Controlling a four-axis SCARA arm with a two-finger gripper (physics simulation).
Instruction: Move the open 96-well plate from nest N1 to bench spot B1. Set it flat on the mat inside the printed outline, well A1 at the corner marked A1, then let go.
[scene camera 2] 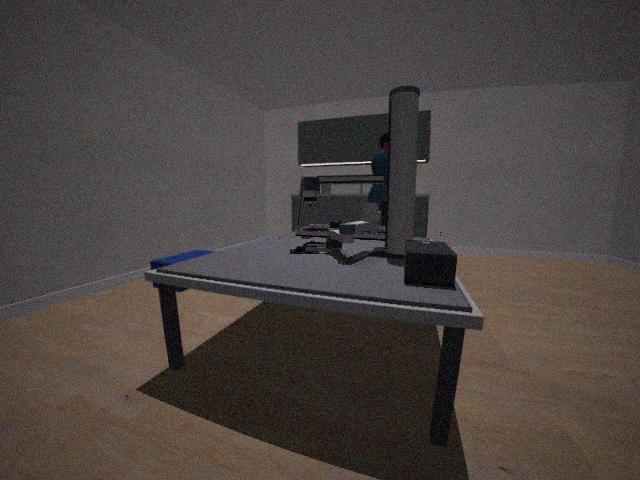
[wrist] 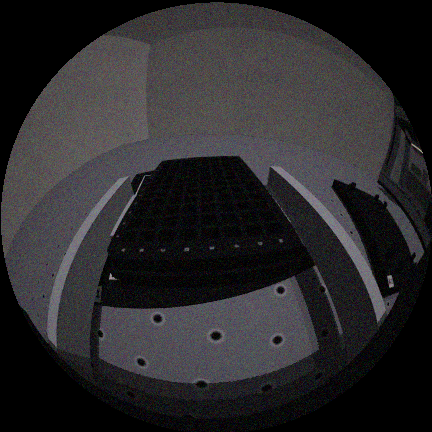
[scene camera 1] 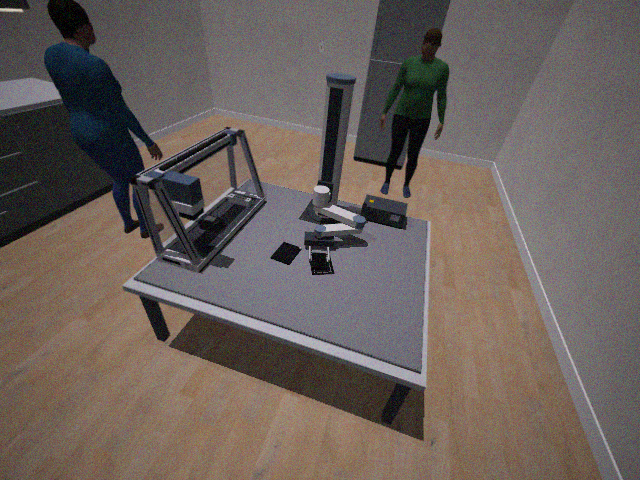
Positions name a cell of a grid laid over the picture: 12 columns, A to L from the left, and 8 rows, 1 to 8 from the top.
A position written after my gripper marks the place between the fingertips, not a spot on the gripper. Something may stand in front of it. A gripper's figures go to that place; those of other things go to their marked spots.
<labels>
My gripper (wrist: F4): 11 cm from the lens. A black well plate (wrist: F5): 7 cm from the lens. A dark mat with white outline (wrist: D6) is 8 cm from the lens.
</labels>
